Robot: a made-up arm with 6 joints.
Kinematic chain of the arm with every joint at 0, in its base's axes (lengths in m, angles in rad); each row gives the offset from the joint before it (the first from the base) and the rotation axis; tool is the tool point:
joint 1: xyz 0 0 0.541 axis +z
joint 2: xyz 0.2 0 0 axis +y
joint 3: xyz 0 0 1.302 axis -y
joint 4: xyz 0 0 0.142 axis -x
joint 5: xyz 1.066 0 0 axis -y
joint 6: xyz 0.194 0 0 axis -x
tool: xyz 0 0 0
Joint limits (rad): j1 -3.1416..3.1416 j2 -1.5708..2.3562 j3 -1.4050..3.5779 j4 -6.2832..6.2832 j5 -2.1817..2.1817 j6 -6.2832..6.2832
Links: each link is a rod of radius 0.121 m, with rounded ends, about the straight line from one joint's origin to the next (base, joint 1, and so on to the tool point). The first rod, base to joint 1, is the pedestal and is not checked.
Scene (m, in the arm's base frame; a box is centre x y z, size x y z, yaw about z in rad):
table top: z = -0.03
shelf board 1: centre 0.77 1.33 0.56 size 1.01 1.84 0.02 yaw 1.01
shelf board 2: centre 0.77 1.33 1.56 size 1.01 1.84 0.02 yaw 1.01
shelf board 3: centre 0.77 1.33 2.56 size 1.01 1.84 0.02 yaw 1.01
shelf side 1: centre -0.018 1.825 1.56 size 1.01 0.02 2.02 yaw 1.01
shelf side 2: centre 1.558 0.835 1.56 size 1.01 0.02 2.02 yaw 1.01
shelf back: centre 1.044 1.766 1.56 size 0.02 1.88 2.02 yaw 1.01
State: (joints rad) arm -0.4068 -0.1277 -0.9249 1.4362 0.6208 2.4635
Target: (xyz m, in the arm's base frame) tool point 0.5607 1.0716 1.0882
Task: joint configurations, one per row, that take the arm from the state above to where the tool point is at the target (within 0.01 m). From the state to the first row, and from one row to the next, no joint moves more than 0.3 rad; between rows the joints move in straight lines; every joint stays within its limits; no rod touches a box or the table.
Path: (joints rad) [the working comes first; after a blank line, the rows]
Joints at the target: 0.9788 0.0360 -0.7640 1.4363 0.7621 2.4635
Straight joint move there: clear.

1: -0.1297 -0.0950 -0.8927 1.4362 0.6491 2.4635
2: 0.1474 -0.0622 -0.8605 1.4362 0.6773 2.4635
3: 0.4245 -0.0295 -0.8283 1.4363 0.7056 2.4635
4: 0.7017 0.0033 -0.7962 1.4363 0.7338 2.4635
5: 0.9788 0.0360 -0.7640 1.4363 0.7621 2.4635

